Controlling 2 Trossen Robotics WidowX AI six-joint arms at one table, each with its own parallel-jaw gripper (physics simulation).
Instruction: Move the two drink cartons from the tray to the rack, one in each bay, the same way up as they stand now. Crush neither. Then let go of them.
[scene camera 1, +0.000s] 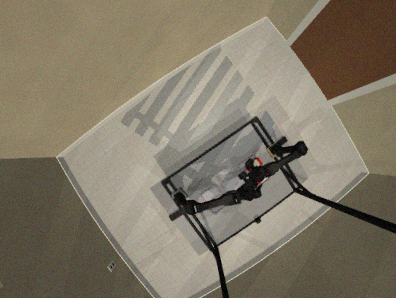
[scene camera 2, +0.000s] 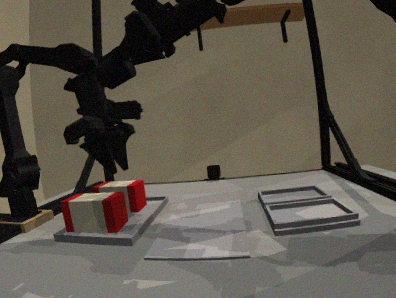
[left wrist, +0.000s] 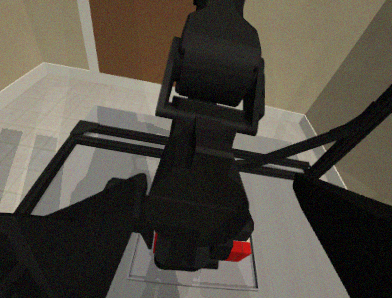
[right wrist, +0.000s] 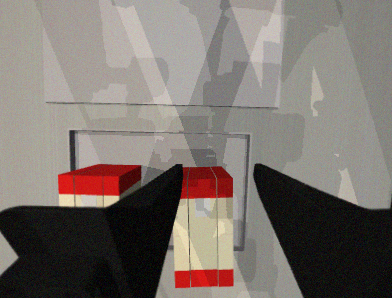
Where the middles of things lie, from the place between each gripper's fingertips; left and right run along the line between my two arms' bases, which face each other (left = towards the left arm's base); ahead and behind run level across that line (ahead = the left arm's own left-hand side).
The grey tray (scene camera 2: 138, 222) lies 120 mm below my right hand, 70 mm to the right of it and 60 mm behind it. The rest, counted from my right hand: flat mat (scene camera 2: 205, 226) (140 mm to the left, 120 mm below, 90 mm behind).
My left gripper is now 40 mm past the grey tray, 80 mm to the left of it and 330 mm above it. Also, from my left hand: flat mat: 70 mm behind, 120 mm to the left, 340 mm below.
